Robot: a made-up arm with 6 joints.
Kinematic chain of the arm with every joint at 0, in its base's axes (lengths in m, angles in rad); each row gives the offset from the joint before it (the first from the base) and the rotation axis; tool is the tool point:
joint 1: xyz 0 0 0.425 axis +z
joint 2: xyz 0.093 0 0 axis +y
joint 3: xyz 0 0 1.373 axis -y
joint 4: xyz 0 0 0.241 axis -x
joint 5: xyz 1.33 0 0 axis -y
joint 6: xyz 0.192 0 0 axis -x
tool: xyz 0 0 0
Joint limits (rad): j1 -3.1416..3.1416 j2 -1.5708..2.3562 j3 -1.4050..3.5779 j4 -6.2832..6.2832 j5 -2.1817..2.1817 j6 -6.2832..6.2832
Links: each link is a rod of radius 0.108 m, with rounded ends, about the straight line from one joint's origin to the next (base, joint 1, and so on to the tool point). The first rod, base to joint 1, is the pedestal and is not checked.
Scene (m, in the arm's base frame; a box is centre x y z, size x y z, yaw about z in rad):
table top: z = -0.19
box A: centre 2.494 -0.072 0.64 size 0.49 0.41 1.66 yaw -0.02
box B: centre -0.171 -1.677 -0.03 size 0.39 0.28 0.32 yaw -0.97
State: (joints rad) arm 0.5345 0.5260 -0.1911 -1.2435 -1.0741 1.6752
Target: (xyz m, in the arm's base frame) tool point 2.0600 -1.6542 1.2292
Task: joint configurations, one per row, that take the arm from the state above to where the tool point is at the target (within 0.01 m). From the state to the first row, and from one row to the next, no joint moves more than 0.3 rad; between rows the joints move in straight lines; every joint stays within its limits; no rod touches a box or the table.
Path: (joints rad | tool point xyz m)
1: 0.3073 0.4665 -0.1392 -1.0736 -0.8773 1.6927 | 1.8689 0.7293 0.9644
2: 0.0801 0.4070 -0.0873 -0.9036 -0.6804 1.7103 | 2.0035 0.2560 1.1304
3: -0.1471 0.3475 -0.0354 -0.7337 -0.4836 1.7278 | 2.0042 -0.2365 1.3176
4: -0.3744 0.2879 0.0165 -0.5637 -0.2868 1.7453 | 1.8664 -0.7022 1.5235
5: -0.4911 0.4864 0.2428 -0.8237 -0.4396 1.7219 | 2.0026 -1.0030 1.4561
6: -0.6079 0.6849 0.4691 -1.0837 -0.5924 1.6986 | 2.0711 -1.3256 1.3559
7: -0.7246 0.8834 0.6953 -1.3437 -0.7452 1.6752 | 2.0600 -1.6542 1.2291

